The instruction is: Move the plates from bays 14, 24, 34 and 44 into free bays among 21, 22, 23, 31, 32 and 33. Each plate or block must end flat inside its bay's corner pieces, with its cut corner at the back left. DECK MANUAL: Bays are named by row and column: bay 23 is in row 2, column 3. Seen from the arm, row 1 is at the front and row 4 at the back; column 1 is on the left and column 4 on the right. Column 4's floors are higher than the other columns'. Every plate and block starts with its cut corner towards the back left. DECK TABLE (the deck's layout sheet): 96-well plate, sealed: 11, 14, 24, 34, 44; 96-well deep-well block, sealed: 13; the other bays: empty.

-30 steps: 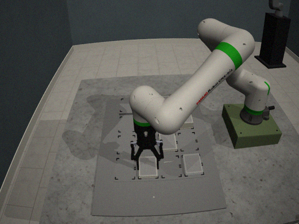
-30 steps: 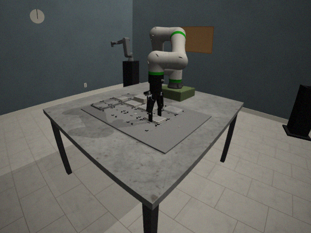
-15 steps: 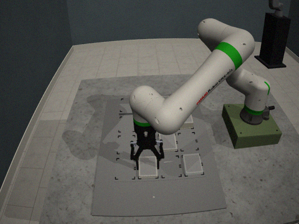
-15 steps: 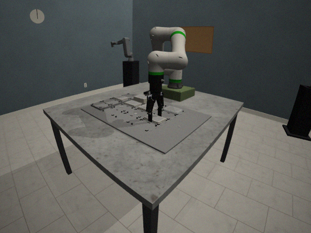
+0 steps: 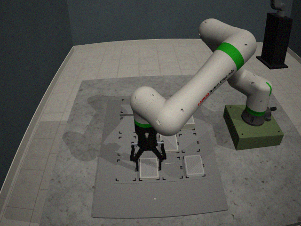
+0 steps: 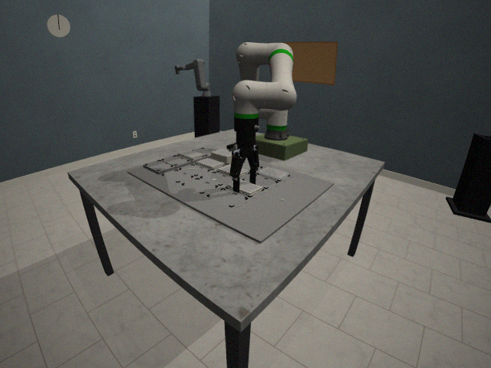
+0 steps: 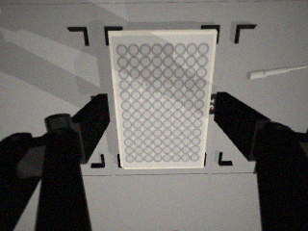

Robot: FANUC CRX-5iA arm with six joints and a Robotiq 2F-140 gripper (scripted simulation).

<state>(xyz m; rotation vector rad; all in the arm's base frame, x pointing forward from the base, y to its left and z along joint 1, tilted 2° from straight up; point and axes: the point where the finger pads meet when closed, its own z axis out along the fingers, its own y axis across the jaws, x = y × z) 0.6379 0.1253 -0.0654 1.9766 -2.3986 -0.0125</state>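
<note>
Right now the white pointed piece is 10 cm behind my hand, 3 cm below it and 1 cm to the right of it. Also, from my hand: sealed deep-well block: 28 cm to the right, 27 cm behind, 1 cm below.
</note>
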